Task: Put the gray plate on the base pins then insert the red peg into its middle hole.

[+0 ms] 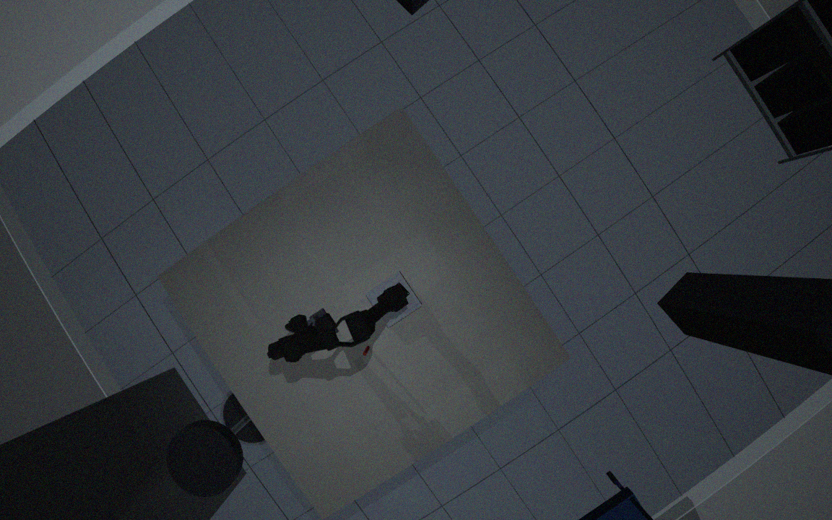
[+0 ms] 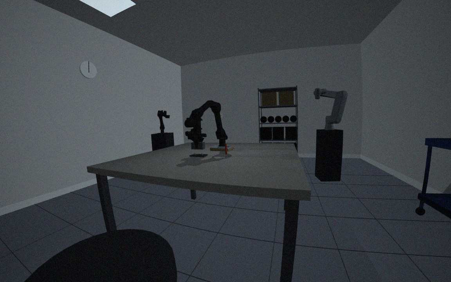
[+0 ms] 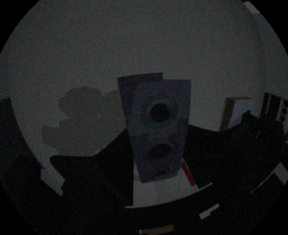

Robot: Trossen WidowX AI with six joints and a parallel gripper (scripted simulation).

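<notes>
Now: the red peg 7 cm behind my gripper tip, 20 cm to the left of it and 2 cm below it. From my gripper tip the other things lie so: gray plate 3 cm above.
</notes>
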